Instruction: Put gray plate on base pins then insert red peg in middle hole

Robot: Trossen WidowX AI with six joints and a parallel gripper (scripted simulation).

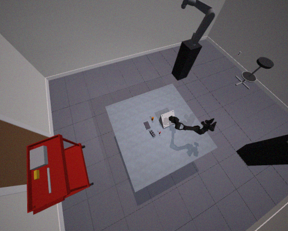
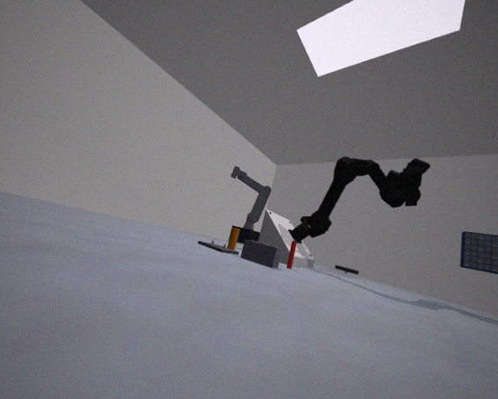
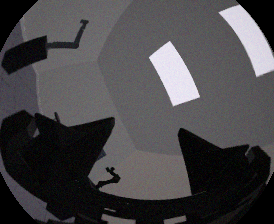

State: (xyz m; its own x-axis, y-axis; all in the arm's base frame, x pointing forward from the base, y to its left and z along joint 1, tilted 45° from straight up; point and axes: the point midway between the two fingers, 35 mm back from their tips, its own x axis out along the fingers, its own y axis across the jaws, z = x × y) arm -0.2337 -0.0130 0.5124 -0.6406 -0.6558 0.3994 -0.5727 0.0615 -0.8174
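Now: gripper tip 580 mm short of the gray plate, 280 mm to the left of it and 480 mm above it. The rest, counted from my gripper tip: dark flat base: 590 mm ahead, 440 mm to the right, 510 mm below; orange pin: 470 mm ahead, 480 mm to the right, 480 mm below; red peg: 480 mm ahead, 240 mm to the right, 480 mm below.
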